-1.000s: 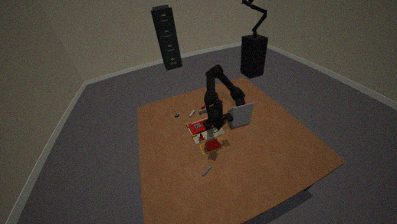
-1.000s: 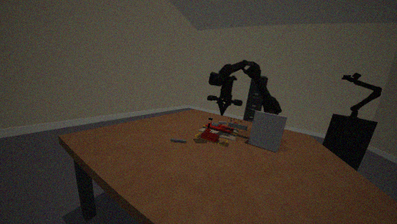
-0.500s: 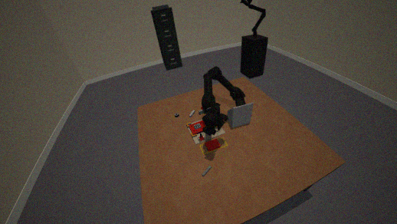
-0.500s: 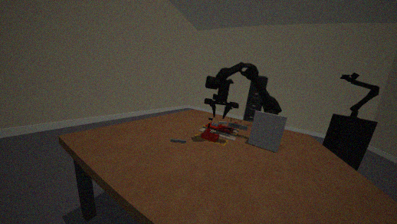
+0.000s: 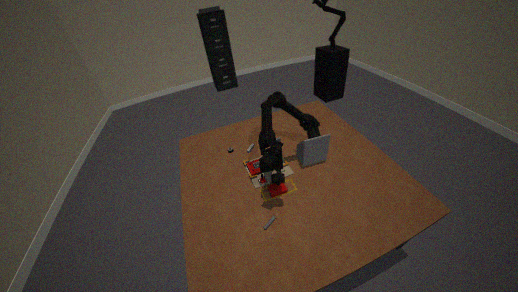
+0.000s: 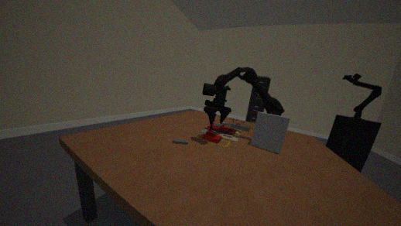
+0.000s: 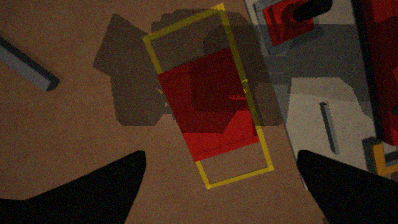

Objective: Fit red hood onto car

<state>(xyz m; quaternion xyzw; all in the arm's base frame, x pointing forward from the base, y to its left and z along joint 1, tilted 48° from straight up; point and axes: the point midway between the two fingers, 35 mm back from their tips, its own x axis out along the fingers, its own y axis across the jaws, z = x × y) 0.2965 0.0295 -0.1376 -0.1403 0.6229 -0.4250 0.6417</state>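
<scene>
Right now my gripper tip is 1 cm short of the red hood and 8 cm above it. Also, from my gripper tip: jig 19 cm to the right, 9 cm below.
</scene>
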